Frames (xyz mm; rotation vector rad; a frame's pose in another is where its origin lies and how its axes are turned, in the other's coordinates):
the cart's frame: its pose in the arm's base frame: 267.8 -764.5 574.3 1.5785 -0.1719 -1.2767
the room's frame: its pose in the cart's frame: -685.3 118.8 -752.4 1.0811 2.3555 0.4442
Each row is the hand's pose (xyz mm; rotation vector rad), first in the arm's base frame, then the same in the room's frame.
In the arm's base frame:
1: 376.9 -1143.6 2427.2 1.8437 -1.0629 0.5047
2: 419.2 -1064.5 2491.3 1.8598 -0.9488 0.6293
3: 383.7 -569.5 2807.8 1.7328 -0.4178 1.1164
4: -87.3 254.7 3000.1 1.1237 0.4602 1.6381
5: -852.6 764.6 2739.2 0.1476 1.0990 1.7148
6: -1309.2 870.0 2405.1 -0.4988 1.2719 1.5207
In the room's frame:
1: 932.0 1390.9 -899.0 -1.4001 -0.6821 0.4356
2: 1022.5 1331.5 -877.9 -1.3412 -0.5869 0.3462
3: 1402.1 895.2 -987.4 -1.1529 -0.1575 -0.0814
4: 1580.2 44.7 -1415.3 -0.8525 0.5363 -0.8140
5: 1172.9 -623.3 -1964.5 -0.6287 1.2189 -1.5550
6: 725.7 -857.3 -2241.0 -0.5895 1.6039 -2.0082

